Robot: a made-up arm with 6 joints. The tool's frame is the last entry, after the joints.
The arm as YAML. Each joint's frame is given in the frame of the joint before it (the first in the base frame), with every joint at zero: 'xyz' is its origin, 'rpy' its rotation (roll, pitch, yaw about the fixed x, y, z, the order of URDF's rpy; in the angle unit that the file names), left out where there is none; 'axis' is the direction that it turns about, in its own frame. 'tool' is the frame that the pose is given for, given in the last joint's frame.
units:
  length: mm
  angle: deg
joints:
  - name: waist
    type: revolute
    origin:
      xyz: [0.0, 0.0, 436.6]
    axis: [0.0, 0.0, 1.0]
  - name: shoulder
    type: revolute
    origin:
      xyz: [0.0, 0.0, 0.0]
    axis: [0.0, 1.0, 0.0]
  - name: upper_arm
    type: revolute
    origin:
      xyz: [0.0, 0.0, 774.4]
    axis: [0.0, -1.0, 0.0]
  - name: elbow
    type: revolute
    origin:
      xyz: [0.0, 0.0, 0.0]
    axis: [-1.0, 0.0, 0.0]
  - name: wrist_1
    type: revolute
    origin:
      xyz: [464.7, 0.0, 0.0]
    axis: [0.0, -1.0, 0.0]
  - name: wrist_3
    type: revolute
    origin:
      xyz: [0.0, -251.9, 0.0]
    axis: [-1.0, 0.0, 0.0]
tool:
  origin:
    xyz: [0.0, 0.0, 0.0]
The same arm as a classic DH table. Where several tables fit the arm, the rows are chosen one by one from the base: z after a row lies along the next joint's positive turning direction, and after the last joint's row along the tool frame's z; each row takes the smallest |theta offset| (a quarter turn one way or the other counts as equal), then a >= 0, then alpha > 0; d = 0 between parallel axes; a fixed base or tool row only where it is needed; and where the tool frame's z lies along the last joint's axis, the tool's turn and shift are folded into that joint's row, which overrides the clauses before.
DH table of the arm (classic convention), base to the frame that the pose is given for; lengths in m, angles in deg. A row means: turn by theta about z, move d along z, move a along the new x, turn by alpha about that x. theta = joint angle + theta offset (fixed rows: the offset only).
waist: a 0, alpha -90, d 0.4366, theta_offset 0
shoulder: a 0.7744, alpha 180, d 0, theta_offset -90
upper_arm: a 0, alpha -90, d 0, theta_offset 0
elbow: a 0, alpha 90, d -0.4647, theta_offset 0
wrist_1: a 0, alpha -90, d 0.2519, theta_offset 0
wrist_3: a 0, alpha 90, d 0, theta_offset 90
tool (fixed): a 0, alpha 0, d 0, theta_offset -90

